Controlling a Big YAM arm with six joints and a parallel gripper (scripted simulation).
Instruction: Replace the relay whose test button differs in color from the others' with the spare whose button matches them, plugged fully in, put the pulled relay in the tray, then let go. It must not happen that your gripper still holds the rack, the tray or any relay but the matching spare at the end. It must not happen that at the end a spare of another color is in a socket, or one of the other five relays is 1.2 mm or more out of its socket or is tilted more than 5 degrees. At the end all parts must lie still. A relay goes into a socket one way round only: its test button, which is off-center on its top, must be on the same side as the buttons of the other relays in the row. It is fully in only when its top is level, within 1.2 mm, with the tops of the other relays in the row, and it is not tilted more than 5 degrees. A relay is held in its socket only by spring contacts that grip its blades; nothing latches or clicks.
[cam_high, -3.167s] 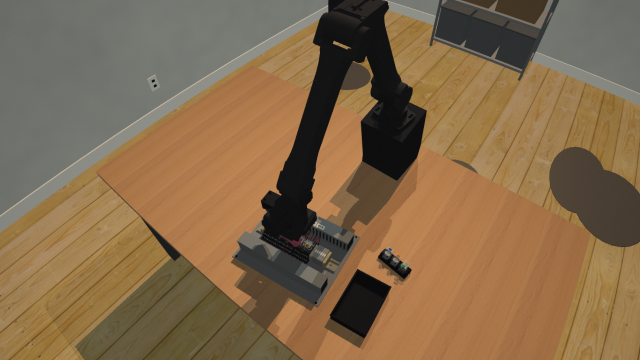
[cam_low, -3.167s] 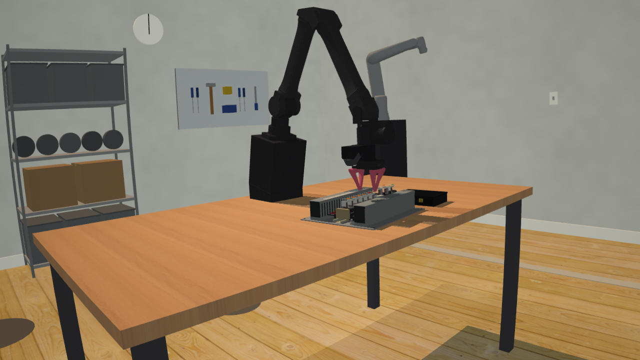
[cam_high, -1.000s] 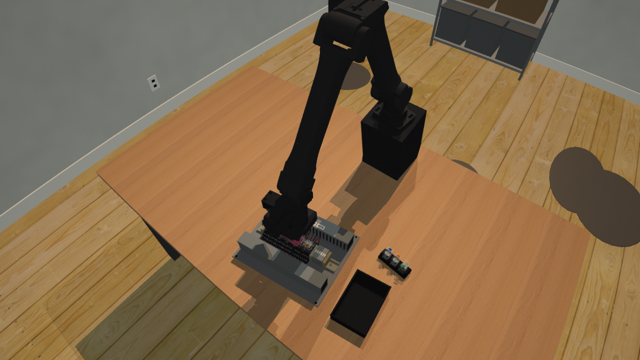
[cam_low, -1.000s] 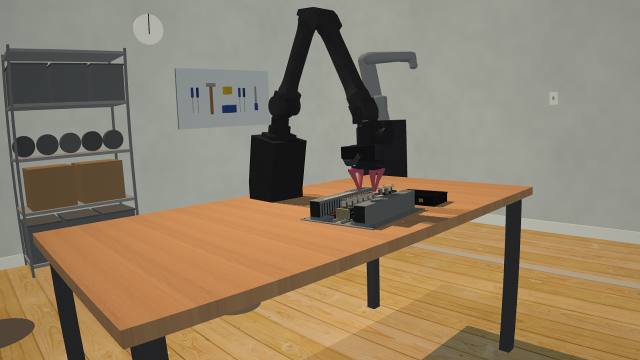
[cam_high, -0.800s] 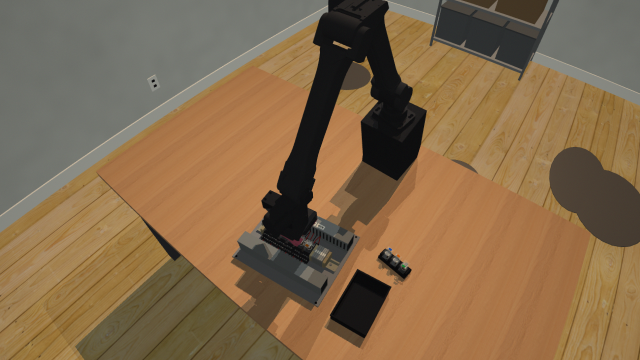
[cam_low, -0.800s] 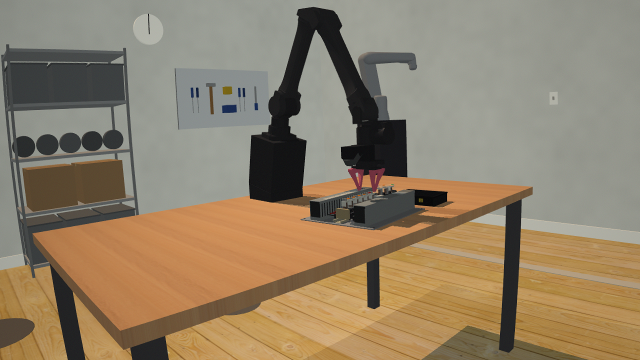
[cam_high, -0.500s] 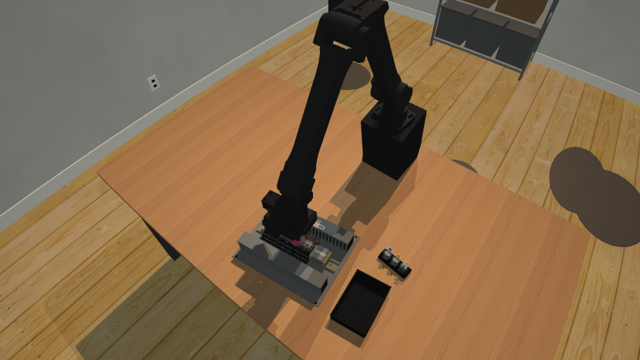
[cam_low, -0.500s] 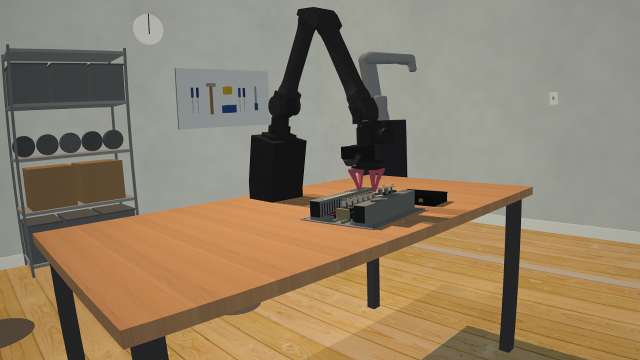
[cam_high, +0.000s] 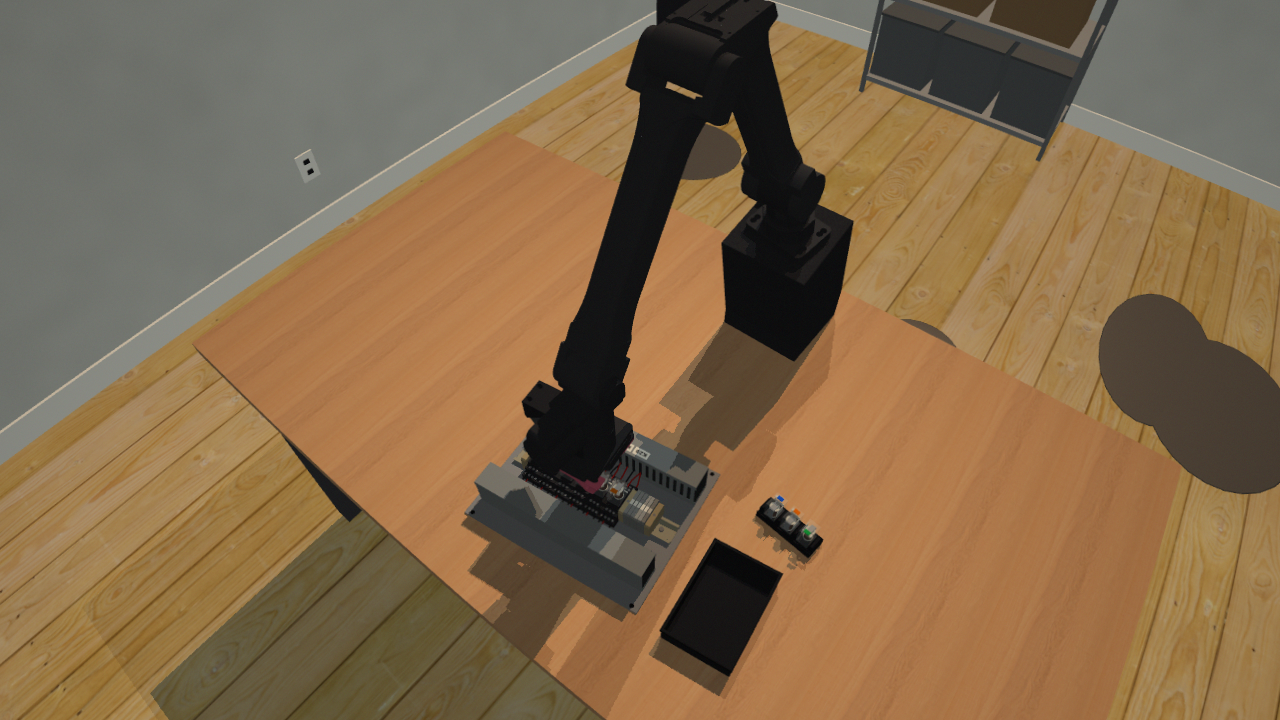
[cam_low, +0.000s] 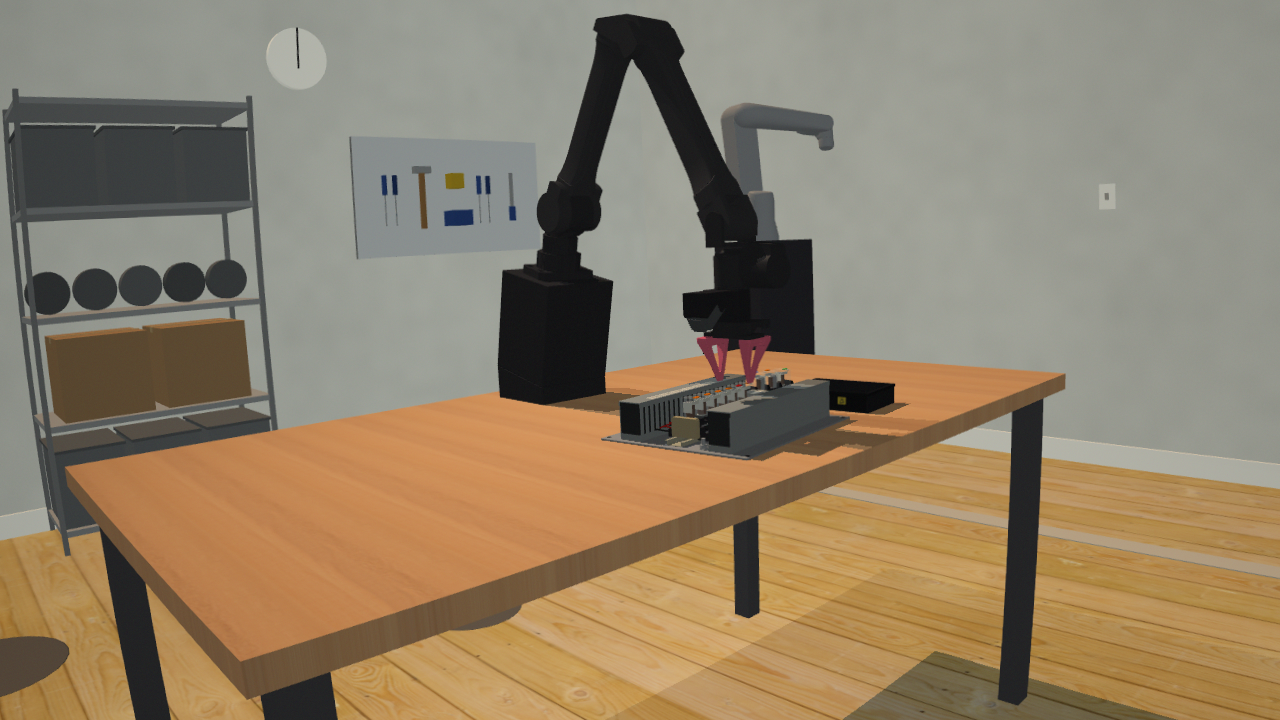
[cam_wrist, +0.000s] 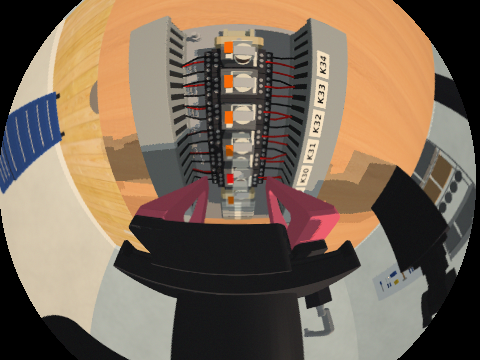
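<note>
The grey relay panel is 2 cm to the right of my hand and 8 cm below it. The rest, counted from my hand: blue-button relay (18 cm behind, 20 cm to the left, 6 cm below); black tray (2 cm behind, 25 cm to the left, 7 cm below); black spare holder (19 cm behind, 23 cm to the left, 7 cm below).
</note>
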